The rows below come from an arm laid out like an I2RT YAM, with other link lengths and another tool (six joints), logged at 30 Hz.
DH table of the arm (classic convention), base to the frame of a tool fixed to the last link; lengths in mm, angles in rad. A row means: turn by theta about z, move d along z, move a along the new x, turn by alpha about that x. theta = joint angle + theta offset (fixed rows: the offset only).
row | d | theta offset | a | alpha
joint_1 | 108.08 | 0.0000 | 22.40 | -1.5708
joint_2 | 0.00 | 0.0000 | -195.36 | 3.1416
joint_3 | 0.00 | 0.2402 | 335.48 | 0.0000
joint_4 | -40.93 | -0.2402 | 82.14 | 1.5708
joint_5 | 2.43 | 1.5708 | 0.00 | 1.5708
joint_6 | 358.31 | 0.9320 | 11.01 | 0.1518
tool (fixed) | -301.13 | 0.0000 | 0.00 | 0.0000
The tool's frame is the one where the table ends.
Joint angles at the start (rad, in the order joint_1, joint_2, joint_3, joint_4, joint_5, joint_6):
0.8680, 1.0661, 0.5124, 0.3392, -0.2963, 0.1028
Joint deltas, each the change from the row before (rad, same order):
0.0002, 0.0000, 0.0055, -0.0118, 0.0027, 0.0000
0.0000, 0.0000, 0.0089, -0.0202, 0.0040, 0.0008
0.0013, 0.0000, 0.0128, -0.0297, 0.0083, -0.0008
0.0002, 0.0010, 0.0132, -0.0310, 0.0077, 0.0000
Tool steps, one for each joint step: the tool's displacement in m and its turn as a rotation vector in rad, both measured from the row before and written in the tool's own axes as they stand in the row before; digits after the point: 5 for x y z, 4 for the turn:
-0.00083, -0.00057, 0.00014, -0.0009, 0.0067, 0.0008
-0.00123, -0.00092, 0.00012, -0.0021, 0.0118, 0.0023
-0.00177, -0.00097, 0.00011, -0.0023, 0.0180, 0.0010
-0.00137, -0.00114, 0.00004, -0.0028, 0.0199, 0.0021

